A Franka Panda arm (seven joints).
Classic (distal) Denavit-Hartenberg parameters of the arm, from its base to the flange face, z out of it. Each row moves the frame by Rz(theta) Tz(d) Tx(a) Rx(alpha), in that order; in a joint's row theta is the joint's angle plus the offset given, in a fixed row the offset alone. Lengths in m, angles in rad.
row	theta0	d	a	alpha
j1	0	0.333	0	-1.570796
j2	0	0	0	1.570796
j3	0	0.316	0.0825	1.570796
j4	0	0	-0.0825	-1.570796
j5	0	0.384	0	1.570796
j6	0	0	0.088	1.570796
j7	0	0.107	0	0
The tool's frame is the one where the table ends.
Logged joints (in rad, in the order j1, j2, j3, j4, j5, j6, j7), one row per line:
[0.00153 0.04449 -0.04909 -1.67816 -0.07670 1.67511 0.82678]
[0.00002 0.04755 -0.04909 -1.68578 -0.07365 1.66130 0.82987]
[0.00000 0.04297 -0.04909 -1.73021 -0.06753 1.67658 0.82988]
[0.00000 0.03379 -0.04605 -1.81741 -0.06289 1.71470 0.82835]
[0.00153 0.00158 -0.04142 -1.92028 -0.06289 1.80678 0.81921]
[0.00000 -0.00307 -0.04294 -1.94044 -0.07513 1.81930 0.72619]
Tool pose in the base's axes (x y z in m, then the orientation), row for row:
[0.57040 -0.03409 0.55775 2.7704 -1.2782 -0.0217]
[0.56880 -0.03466 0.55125 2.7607 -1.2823 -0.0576]
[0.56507 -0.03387 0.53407 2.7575 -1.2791 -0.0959]
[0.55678 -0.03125 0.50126 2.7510 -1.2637 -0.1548]
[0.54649 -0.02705 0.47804 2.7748 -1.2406 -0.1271]
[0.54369 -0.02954 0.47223 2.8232 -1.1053 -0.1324]
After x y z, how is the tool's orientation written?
As a rotation vector, in radians.
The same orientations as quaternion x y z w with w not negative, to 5 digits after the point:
[0.90706 -0.41850 -0.00710 0.04522]
[0.90571 -0.42069 -0.01890 0.04852]
[0.90556 -0.42006 -0.03149 0.05016]
[0.90615 -0.41625 -0.05099 0.05511]
[0.91099 -0.40730 -0.04173 0.04969]
[0.92897 -0.36370 -0.04357 0.05340]

